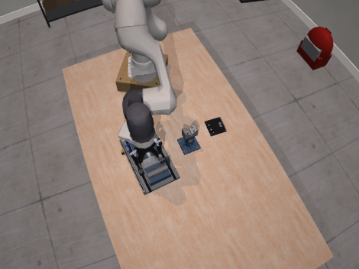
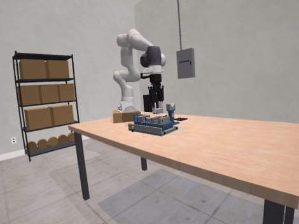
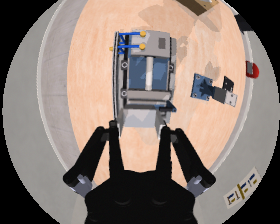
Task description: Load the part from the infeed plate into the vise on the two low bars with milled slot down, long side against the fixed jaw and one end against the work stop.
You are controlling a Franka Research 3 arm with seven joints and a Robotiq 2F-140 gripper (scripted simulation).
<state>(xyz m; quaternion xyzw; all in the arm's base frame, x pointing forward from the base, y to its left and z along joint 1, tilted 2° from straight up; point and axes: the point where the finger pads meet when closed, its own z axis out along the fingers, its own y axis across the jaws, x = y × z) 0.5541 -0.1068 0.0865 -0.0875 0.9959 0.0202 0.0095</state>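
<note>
Right now the vise is 7 cm behind my hand, 1 cm to the left of it and 12 cm below it. Round my hand: part (3 cm below); black infeed plate (16 cm behind, 39 cm to the left, 16 cm below).
</note>
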